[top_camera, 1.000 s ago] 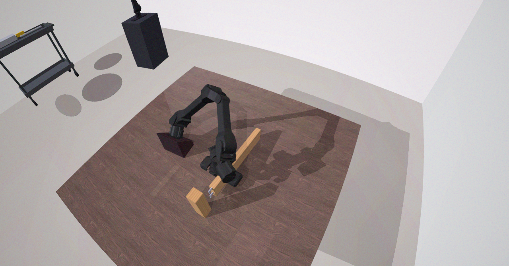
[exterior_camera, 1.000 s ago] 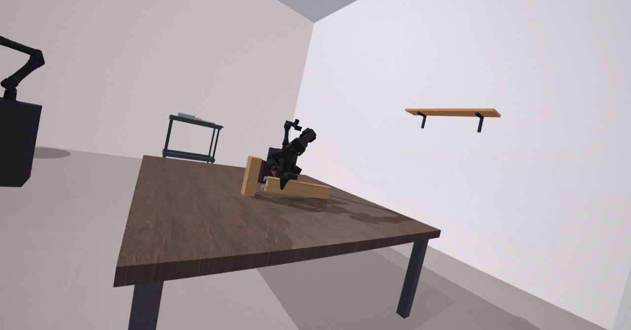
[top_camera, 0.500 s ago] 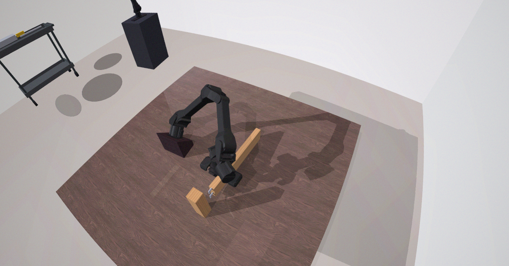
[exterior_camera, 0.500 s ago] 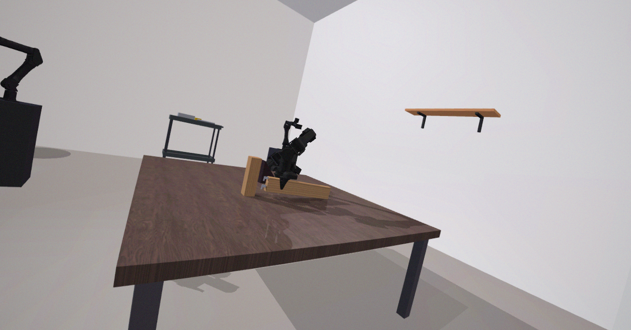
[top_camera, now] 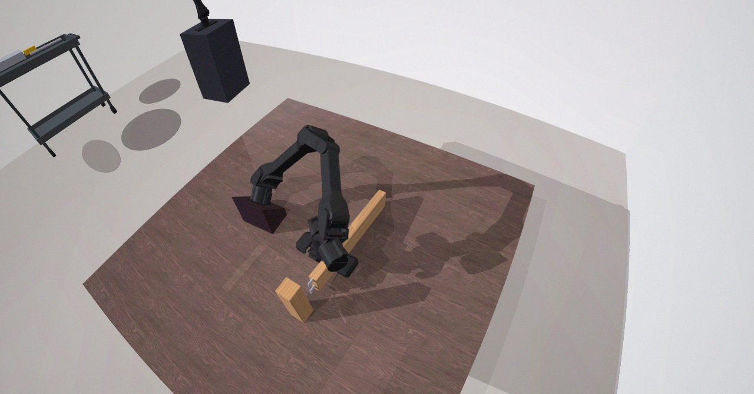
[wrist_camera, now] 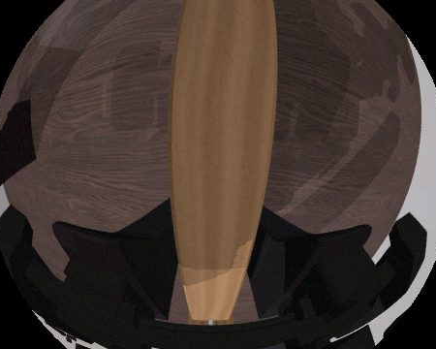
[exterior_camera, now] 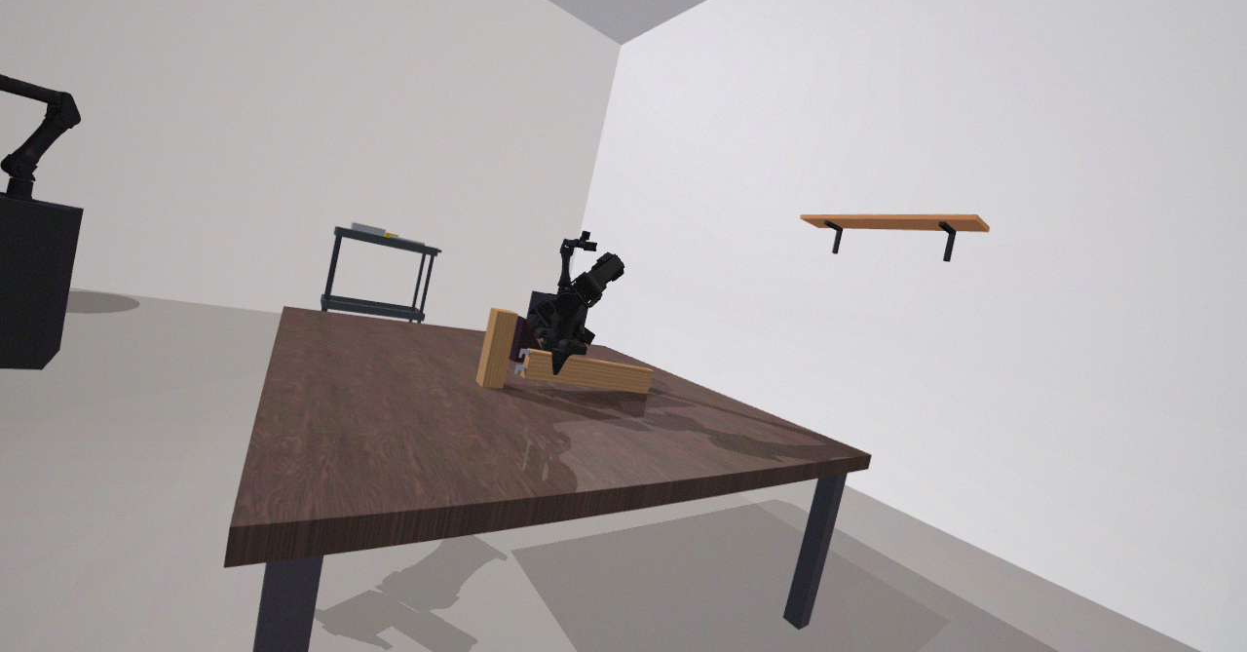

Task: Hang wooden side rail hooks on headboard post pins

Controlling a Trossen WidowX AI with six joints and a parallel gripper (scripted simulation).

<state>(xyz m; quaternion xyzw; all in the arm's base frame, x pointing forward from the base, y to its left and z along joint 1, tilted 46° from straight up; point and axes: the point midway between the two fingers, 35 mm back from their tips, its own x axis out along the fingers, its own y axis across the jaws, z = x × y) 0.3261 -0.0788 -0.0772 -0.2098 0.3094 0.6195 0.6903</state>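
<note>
Now: the headboard post 160 mm to the right of my gripper tip, 40 mm above it and 30 mm behind it.
</note>
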